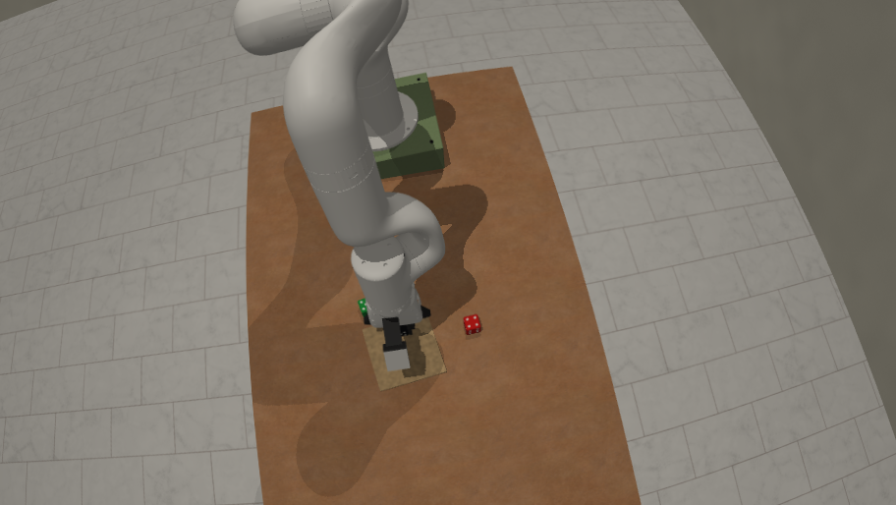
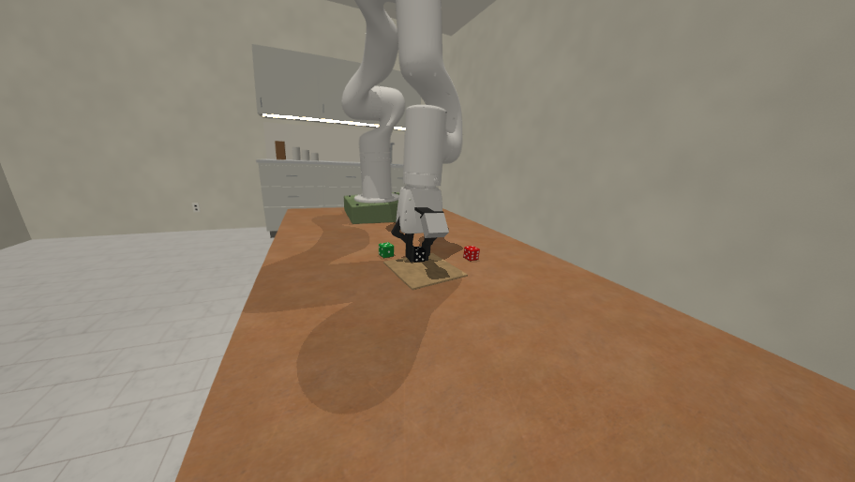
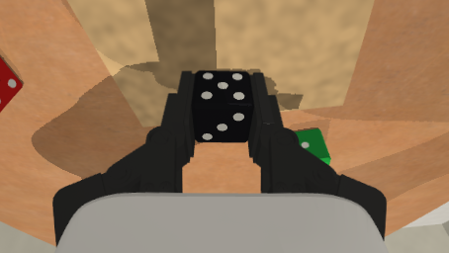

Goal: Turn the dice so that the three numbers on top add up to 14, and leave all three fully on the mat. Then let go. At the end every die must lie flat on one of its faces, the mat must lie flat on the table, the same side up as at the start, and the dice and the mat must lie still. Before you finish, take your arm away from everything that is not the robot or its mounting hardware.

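The black die lies 1 cm below my hand. Also, from my hand: green die: 6 cm behind, 6 cm to the right, 1 cm below; then tan square mat: 4 cm ahead, 1 cm to the right, 2 cm below; then red die: 3 cm ahead, 14 cm to the left, 1 cm below.
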